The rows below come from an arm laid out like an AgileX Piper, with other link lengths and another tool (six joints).
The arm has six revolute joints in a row. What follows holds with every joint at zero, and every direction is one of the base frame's. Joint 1 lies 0.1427 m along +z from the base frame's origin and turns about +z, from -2.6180 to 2.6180 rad. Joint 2 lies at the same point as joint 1 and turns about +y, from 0.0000 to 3.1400 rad. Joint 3 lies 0.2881 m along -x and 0.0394 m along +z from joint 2 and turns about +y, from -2.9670 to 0.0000 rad. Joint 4 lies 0.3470 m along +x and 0.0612 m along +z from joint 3 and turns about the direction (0.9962, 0, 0.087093), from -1.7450 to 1.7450 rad. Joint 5 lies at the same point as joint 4 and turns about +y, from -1.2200 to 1.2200 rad. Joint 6 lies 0.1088 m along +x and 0.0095 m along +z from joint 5 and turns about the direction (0.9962, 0, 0.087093), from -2.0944 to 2.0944 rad. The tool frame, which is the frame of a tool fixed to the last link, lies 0.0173 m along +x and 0.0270 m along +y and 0.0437 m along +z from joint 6; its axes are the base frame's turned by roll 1.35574, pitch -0.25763 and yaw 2.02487 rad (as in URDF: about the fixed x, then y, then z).
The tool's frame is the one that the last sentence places.
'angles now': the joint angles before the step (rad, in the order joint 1, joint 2, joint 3, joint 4, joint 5, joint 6). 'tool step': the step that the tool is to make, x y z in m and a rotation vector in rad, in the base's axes. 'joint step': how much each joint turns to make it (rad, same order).
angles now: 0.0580, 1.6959, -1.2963, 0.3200, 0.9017, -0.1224
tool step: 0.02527, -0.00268, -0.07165, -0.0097, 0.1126, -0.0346
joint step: -0.0022, 0.1759, -0.0428, -0.0102, -0.0287, 0.0303
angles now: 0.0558, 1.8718, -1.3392, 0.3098, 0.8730, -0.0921
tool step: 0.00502, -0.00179, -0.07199, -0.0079, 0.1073, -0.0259
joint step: 0.0000, 0.1400, -0.0011, 0.0000, -0.0370, 0.0169
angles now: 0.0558, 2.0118, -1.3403, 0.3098, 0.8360, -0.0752
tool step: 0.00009, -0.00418, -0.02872, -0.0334, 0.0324, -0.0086
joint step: 0.0000, 0.0532, 0.0001, -0.0382, -0.0254, 0.0254
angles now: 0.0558, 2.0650, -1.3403, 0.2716, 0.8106, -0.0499
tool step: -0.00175, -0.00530, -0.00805, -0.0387, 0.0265, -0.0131
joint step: 0.0000, 0.0108, -0.0013, -0.0562, 0.0107, 0.0499
